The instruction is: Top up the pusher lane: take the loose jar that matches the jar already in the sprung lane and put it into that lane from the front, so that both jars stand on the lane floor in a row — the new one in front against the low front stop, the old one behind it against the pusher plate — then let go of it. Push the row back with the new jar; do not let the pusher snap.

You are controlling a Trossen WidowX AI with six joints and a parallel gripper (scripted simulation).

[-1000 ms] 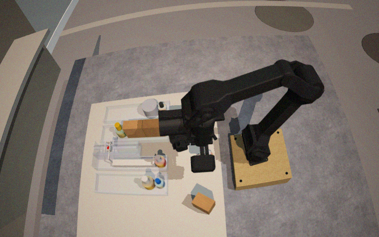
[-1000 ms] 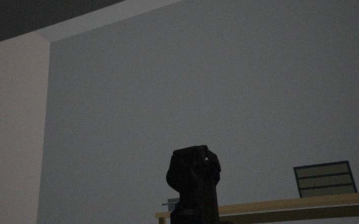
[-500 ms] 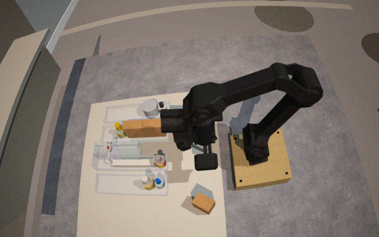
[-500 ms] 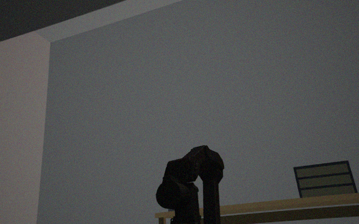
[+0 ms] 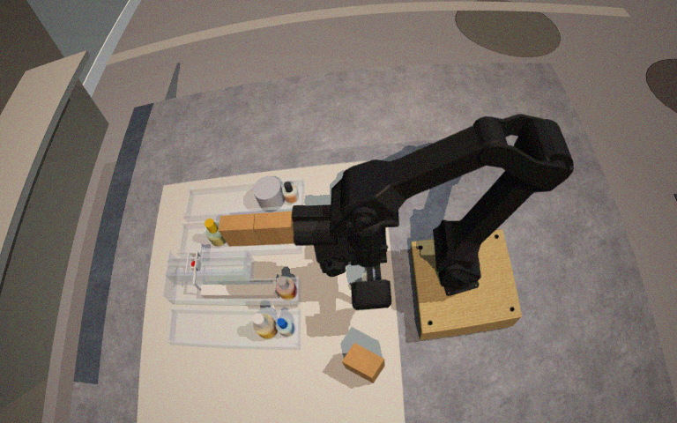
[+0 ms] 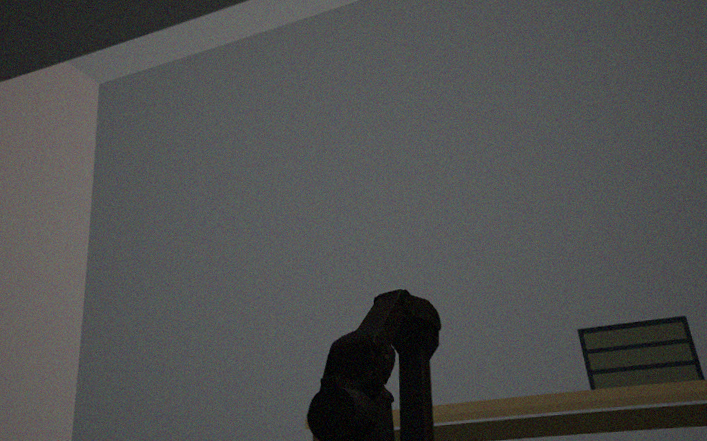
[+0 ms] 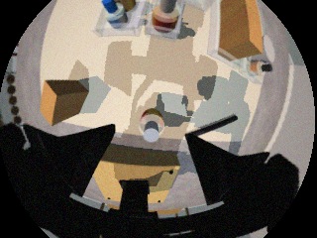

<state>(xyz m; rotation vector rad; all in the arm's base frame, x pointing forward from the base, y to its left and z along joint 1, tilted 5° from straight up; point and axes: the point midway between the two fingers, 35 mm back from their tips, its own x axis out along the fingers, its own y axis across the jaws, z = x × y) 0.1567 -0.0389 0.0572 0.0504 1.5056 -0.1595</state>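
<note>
My gripper tip is 20 mm past the black rod, 130 mm to the left of it and 60 mm above it. From my gripper tip the other things lie so: clear lane: 300 mm ahead, 70 mm to the right, 40 mm below.
</note>
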